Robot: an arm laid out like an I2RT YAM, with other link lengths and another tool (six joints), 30 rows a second.
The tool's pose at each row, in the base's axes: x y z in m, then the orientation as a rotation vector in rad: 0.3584 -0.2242 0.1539 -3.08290 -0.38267 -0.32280; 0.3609 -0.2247 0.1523 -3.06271 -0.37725 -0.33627; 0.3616 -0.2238 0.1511 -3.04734 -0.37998 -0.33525; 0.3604 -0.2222 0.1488 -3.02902 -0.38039 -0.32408; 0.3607 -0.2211 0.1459 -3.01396 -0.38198 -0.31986; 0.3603 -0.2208 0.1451 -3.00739 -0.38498 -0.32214; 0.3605 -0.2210 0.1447 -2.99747 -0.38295 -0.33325; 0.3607 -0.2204 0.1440 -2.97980 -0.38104 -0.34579
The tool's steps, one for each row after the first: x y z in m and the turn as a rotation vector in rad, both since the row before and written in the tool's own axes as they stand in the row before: 0.0019 0.0011 0.0020 0.01750 0.01227 0.00374; 0.0006 -0.0007 0.0014 0.01502 0.00219 -0.00134; -0.0013 -0.0018 0.0021 0.01987 -0.00356 0.00051; -0.0001 -0.0009 0.0030 0.01536 0.00011 -0.00059; -0.0005 -0.0003 0.0007 0.00583 0.00255 -0.00194; 0.0001 0.0003 0.0004 0.00770 0.00902 0.00106; 0.0002 -0.0005 0.0008 0.01490 0.01147 0.00108
